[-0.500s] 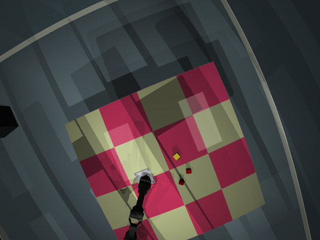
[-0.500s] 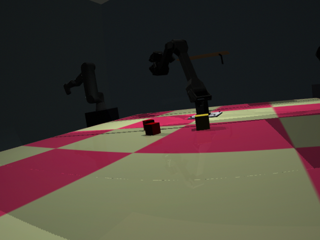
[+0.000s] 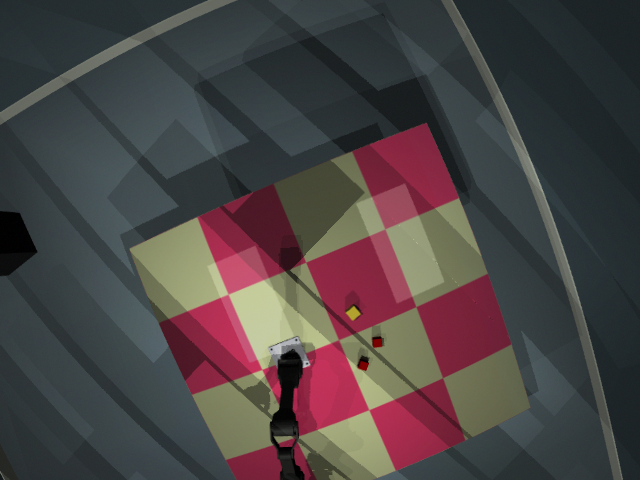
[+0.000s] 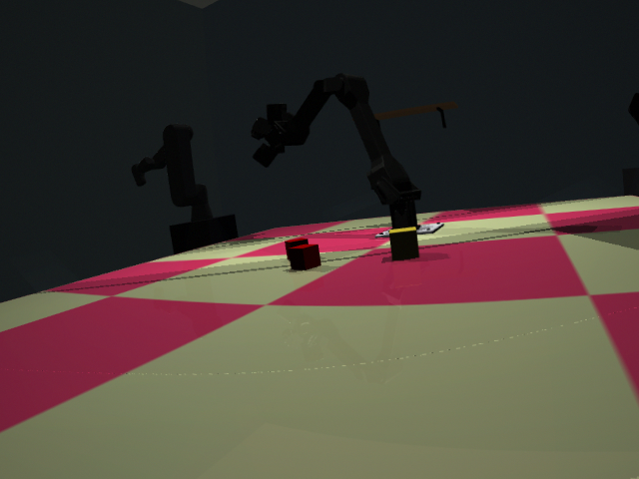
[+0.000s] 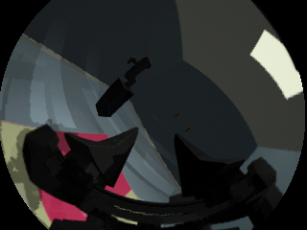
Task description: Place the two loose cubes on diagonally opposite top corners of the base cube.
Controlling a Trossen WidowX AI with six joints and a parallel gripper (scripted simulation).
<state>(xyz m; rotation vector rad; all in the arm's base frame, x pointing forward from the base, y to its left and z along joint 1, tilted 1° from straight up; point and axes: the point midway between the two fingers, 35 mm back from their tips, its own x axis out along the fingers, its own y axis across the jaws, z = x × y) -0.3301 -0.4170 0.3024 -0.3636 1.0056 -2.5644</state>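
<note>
Right now my gripper tip is 660 mm short of the yellow base cube, 470 mm to the right of it and 280 mm above it.
</note>
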